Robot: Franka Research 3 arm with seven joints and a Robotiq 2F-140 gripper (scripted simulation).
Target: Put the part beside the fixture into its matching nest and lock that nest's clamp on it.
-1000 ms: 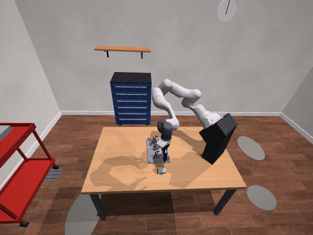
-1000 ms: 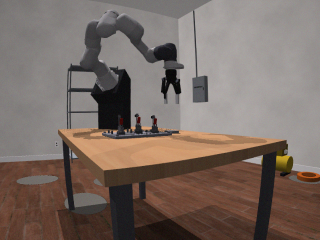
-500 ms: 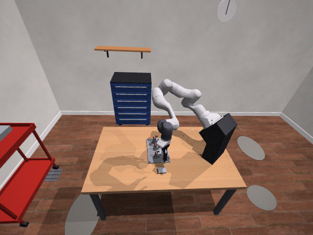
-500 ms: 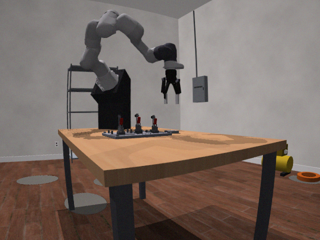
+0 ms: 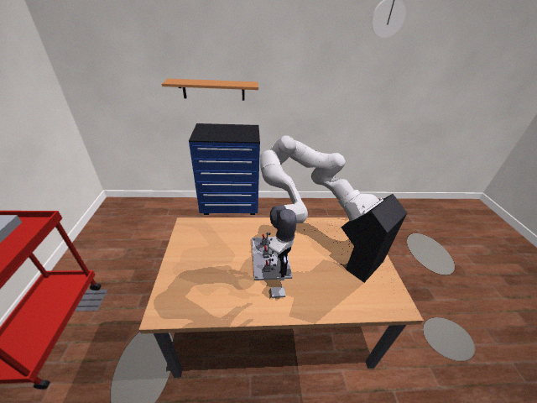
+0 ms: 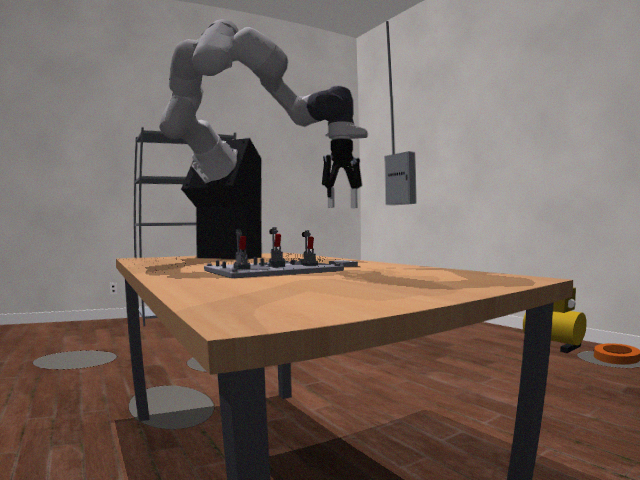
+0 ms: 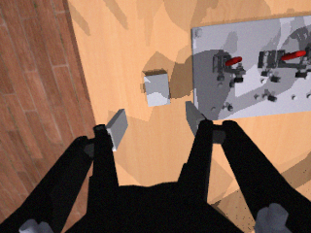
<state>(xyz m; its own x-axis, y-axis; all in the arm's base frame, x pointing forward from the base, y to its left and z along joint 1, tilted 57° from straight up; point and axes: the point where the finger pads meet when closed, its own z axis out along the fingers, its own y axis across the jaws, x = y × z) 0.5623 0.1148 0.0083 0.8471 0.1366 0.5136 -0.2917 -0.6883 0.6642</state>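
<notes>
The grey block part is 210 mm below my hand. From my hand the other things lie so: grey fixture plate 260 mm to the right, 210 mm below, 70 mm behind.
</notes>
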